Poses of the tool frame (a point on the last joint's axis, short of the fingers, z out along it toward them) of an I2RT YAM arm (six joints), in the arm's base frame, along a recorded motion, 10 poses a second.
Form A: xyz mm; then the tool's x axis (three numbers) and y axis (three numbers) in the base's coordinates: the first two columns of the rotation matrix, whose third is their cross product.
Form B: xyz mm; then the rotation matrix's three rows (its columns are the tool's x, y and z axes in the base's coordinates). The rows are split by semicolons. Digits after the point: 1 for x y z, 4 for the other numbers.
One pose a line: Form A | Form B
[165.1 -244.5 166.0 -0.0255 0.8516 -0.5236 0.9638 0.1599 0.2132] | 165.1 -244.5 166.0; -0.0255 0.9638 0.2653; 0.8516 0.1599 -0.4992; -0.5236 0.2132 -0.8248
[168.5 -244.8 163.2 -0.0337 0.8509 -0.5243 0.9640 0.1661 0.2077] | 168.5 -244.8 163.2; -0.0337 0.9640 0.2638; 0.8509 0.1661 -0.4984; -0.5243 0.2077 -0.8259
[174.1 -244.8 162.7 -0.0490 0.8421 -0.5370 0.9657 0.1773 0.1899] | 174.1 -244.8 162.7; -0.0490 0.9657 0.2551; 0.8421 0.1773 -0.5093; -0.5370 0.1899 -0.8219
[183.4 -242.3 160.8 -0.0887 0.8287 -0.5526 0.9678 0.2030 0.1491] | 183.4 -242.3 160.8; -0.0887 0.9678 0.2357; 0.8287 0.2030 -0.5216; -0.5526 0.1491 -0.8200
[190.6 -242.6 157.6 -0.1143 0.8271 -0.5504 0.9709 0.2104 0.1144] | 190.6 -242.6 157.6; -0.1143 0.9709 0.2104; 0.8271 0.2104 -0.5213; -0.5504 0.1144 -0.8271
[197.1 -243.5 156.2 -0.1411 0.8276 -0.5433 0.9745 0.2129 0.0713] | 197.1 -243.5 156.2; -0.1411 0.9745 0.1747; 0.8276 0.2129 -0.5194; -0.5433 0.0713 -0.8365
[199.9 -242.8 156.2 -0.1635 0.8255 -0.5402 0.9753 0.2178 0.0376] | 199.9 -242.8 156.2; -0.1635 0.9753 0.1487; 0.8255 0.2178 -0.5207; -0.5402 0.0376 -0.8407
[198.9 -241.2 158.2 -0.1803 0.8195 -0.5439 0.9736 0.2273 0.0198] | 198.9 -241.2 158.2; -0.1803 0.9736 0.1399; 0.8195 0.2273 -0.5260; -0.5439 0.0198 -0.8388
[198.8 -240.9 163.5 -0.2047 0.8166 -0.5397 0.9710 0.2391 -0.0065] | 198.8 -240.9 163.5; -0.2047 0.9710 0.1237; 0.8166 0.2391 -0.5254; -0.5397 -0.0065 -0.8419
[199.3 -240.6 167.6 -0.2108 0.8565 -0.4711 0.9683 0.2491 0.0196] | 199.3 -240.6 167.6; -0.2108 0.9683 0.1341; 0.8565 0.2491 -0.4520; -0.4711 0.0196 -0.8819
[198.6 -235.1 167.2 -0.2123 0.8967 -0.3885 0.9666 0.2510 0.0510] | 198.6 -235.1 167.2; -0.2123 0.9666 0.1432; 0.8967 0.2510 -0.3647; -0.3885 0.0510 -0.9200
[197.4 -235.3 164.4 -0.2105 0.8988 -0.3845 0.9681 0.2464 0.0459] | 197.4 -235.3 164.4; -0.2105 0.9681 0.1360; 0.8988 0.2464 -0.3626; -0.3845 0.0459 -0.9220
